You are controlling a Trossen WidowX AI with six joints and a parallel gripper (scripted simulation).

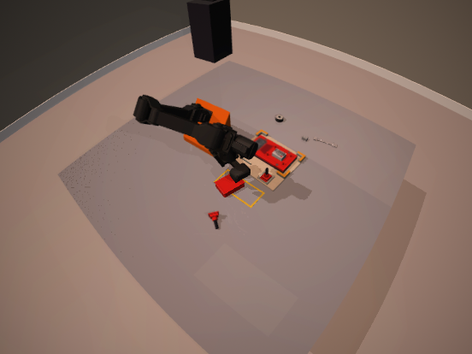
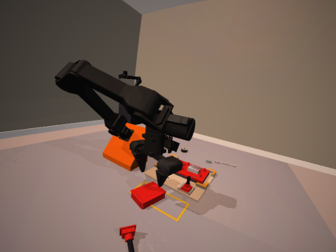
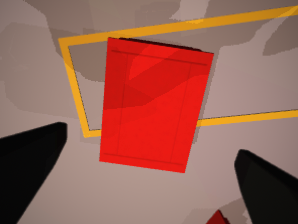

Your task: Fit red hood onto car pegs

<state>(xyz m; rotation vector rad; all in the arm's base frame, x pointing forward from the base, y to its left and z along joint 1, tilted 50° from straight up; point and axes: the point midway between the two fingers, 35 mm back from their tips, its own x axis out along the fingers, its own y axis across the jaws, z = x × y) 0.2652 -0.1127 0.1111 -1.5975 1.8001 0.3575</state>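
Now: the red hood 6 cm below my gripper tip. From my gripper tip the other things lie so: small wheel 6 cm behind, 46 cm to the left, 6 cm below; then grey engine block 8 cm ahead, 23 cm to the left, 5 cm below; then thin metal rod 20 cm ahead, 45 cm to the left, 7 cm below.
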